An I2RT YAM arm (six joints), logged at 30 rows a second.
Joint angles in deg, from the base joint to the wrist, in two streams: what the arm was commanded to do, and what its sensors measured. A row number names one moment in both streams.
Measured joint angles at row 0:
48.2, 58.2, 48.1, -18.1, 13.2, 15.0
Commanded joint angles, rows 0 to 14:
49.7, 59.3, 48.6, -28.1, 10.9, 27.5
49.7, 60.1, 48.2, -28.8, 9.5, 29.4
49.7, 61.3, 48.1, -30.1, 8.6, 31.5
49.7, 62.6, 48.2, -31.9, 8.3, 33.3
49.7, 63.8, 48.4, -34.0, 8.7, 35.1
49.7, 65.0, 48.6, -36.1, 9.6, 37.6
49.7, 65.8, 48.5, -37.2, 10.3, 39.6
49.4, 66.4, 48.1, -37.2, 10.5, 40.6
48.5, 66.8, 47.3, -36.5, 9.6, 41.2
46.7, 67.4, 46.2, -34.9, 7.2, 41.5
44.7, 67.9, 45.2, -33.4, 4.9, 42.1
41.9, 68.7, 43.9, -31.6, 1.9, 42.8
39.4, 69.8, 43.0, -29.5, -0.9, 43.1
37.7, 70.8, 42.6, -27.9, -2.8, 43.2
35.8, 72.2, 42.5, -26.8, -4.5, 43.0
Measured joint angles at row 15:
40.0, 69.8, 43.9, -30.2, 2.5, 40.1
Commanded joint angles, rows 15 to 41:
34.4, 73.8, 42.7, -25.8, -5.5, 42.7
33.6, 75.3, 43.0, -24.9, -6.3, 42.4
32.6, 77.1, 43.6, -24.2, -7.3, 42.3
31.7, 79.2, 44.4, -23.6, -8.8, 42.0
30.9, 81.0, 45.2, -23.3, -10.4, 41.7
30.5, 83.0, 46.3, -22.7, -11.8, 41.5
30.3, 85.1, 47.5, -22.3, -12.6, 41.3
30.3, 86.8, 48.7, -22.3, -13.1, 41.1
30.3, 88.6, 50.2, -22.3, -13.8, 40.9
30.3, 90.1, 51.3, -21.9, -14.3, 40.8
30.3, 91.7, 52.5, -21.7, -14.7, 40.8
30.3, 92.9, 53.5, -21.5, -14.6, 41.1
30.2, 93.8, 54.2, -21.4, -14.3, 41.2
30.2, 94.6, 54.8, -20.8, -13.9, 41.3
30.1, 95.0, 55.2, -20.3, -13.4, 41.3
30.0, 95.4, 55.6, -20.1, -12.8, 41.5
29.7, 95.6, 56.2, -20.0, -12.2, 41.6
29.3, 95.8, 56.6, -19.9, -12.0, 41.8
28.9, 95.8, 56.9, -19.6, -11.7, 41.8
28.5, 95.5, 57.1, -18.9, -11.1, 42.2
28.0, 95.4, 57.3, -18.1, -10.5, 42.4
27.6, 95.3, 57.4, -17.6, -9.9, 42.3
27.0, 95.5, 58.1, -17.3, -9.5, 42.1
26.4, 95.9, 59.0, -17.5, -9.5, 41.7
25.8, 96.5, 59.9, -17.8, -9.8, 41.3
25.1, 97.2, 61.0, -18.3, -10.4, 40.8
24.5, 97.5, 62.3, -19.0, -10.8, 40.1
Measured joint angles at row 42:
26.0, 96.0, 58.6, -19.6, -11.4, 41.6
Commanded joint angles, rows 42 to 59:
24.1, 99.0, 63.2, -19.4, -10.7, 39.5
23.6, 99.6, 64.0, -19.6, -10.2, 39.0
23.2, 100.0, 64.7, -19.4, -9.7, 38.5
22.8, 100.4, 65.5, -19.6, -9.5, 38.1
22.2, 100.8, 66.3, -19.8, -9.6, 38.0
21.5, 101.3, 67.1, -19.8, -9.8, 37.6
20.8, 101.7, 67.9, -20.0, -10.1, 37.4
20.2, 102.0, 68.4, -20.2, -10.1, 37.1
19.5, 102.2, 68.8, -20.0, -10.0, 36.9
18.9, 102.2, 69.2, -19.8, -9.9, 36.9
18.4, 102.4, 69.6, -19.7, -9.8, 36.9
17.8, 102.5, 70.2, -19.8, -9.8, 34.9
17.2, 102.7, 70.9, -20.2, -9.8, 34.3
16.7, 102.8, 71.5, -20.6, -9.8, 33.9
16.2, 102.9, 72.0, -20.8, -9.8, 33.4
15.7, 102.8, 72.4, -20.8, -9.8, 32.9
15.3, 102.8, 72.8, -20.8, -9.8, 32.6
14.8, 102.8, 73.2, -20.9, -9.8, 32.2
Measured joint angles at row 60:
15.7, 102.6, 71.3, -19.8, -10.5, 34.6
